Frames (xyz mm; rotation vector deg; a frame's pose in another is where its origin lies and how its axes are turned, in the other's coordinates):
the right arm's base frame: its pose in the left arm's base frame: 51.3 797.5 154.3 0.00 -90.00 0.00
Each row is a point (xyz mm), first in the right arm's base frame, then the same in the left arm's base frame.
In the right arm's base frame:
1: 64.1 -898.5 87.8
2: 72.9 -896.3 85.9
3: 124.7 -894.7 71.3
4: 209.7 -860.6 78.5
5: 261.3 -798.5 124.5
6: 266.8 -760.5 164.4
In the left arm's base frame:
1: -36.5 -101.0 218.4
2: -34.6 -98.8 227.2
3: -20.0 -97.2 279.0
4: -27.2 -63.1 364.0
5: -73.2 -1.0 415.6
6: -113.1 37.0 421.1

